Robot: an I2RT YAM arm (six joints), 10 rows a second.
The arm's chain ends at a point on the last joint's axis. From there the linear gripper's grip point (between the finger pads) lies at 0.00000 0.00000 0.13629 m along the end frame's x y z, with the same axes.
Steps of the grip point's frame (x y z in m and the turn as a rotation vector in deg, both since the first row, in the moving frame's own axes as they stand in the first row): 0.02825 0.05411 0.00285 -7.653 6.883 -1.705; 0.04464 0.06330 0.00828 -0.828 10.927 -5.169; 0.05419 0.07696 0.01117 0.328 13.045 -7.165; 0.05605 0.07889 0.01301 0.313 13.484 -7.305; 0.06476 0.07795 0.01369 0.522 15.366 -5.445
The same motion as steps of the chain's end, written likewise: 0.01170 0.03625 0.00504 -7.653 6.883 -1.705; 0.01875 0.06251 0.01076 -0.828 10.927 -5.169; 0.02356 0.07966 0.01468 0.328 13.045 -7.165; 0.02440 0.08166 0.01676 0.313 13.484 -7.305; 0.02876 0.08090 0.01856 0.522 15.366 -5.445
